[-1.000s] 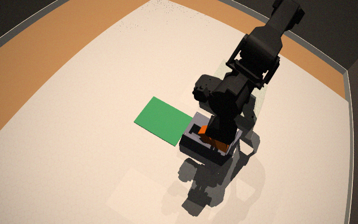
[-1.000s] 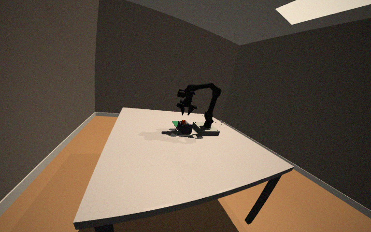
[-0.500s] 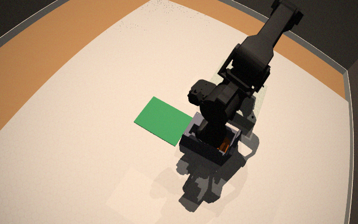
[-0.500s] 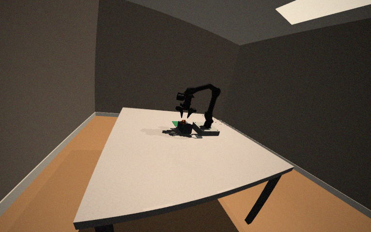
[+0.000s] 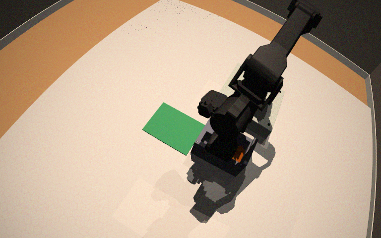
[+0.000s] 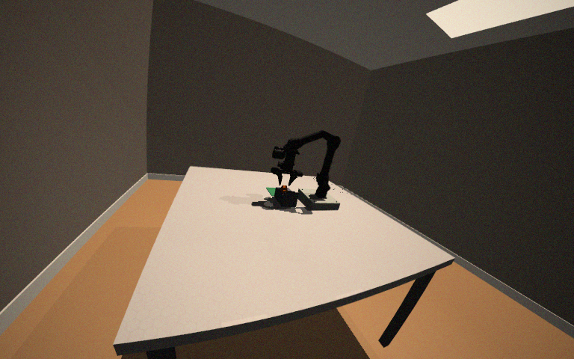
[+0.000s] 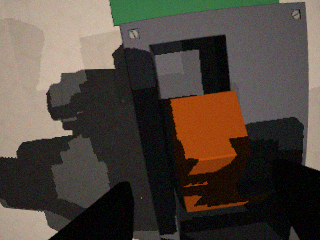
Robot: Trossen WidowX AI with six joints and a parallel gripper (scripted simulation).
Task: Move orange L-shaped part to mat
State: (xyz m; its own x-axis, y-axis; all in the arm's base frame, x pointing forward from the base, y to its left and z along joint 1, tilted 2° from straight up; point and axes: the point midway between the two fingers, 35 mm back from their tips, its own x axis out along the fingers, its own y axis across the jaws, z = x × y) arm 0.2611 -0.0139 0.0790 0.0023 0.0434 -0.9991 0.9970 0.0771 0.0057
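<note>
Right now the orange L-shaped part is 2 cm behind my gripper tip, 3 cm to the left of it and 6 cm below it. Round my gripper tip: green mat (1 cm behind, 15 cm to the right, 11 cm below).
</note>
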